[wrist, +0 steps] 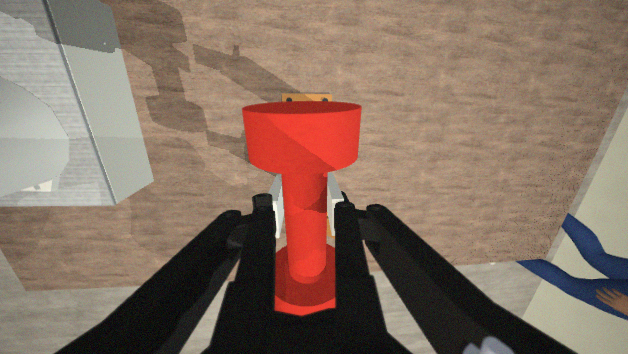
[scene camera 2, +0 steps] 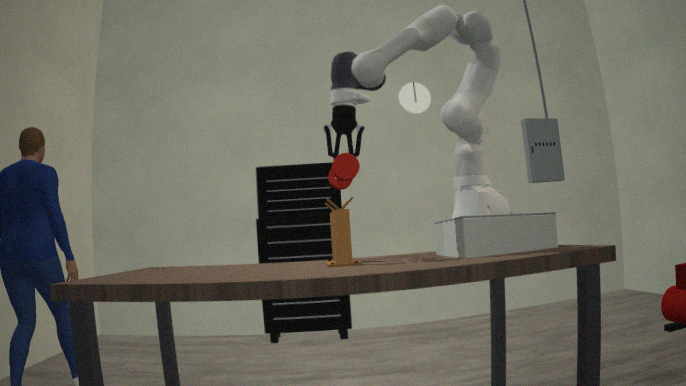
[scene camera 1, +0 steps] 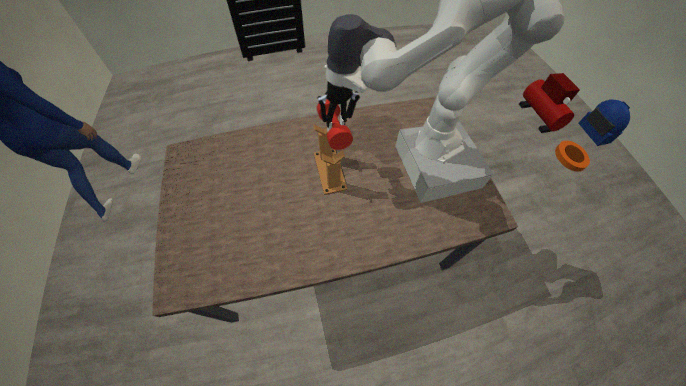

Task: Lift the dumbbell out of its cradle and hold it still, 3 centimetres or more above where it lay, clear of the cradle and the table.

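The red dumbbell (scene camera 1: 340, 137) (scene camera 2: 345, 167) (wrist: 302, 135) hangs in the air above the orange cradle (scene camera 1: 331, 175) (scene camera 2: 341, 237) (wrist: 307, 97). In scene camera 2 a gap shows between its heads and the cradle's V-shaped top; there the near head appears a little higher than the far one. My gripper (scene camera 1: 336, 120) (scene camera 2: 345, 156) (wrist: 305, 186) points down and is shut on the dumbbell's handle, with one light pad on each side of it between the two heads. The cradle stands upright on the table (scene camera 1: 240, 225) (scene camera 2: 200, 290) (wrist: 450, 100). In the wrist view the dumbbell hides most of the cradle.
The arm's grey base block (scene camera 1: 445, 170) (scene camera 2: 505, 235) (wrist: 107, 125) stands on the table to the cradle's right in the scene views. A person in blue (scene camera 1: 45, 130) (scene camera 2: 30, 215) stands beyond the table's left end. A black drawer cabinet (scene camera 1: 267, 27) (scene camera 2: 295, 240) stands behind the table.
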